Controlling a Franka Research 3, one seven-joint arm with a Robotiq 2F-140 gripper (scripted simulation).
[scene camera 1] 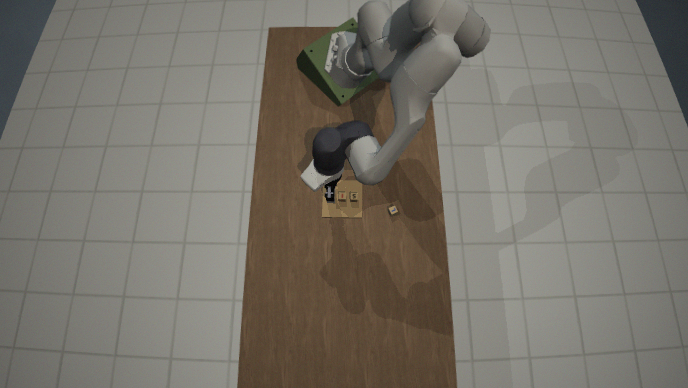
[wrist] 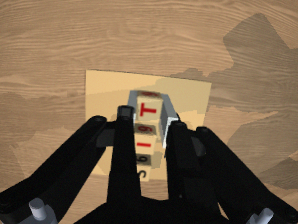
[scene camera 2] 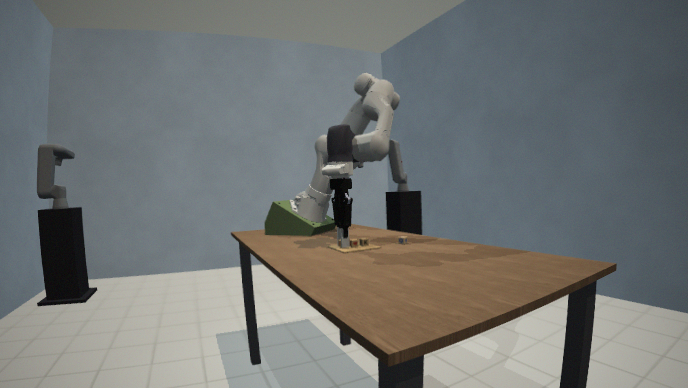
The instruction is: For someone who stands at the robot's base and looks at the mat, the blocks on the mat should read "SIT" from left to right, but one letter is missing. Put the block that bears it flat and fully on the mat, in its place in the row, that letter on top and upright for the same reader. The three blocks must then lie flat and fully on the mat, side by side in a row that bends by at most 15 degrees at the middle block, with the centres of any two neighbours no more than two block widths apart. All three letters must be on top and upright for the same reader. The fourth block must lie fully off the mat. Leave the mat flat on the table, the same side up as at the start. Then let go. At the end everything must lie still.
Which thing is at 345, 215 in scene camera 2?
My gripper.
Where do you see a mat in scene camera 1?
347, 209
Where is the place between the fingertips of my gripper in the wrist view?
147, 104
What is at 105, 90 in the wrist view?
A mat.
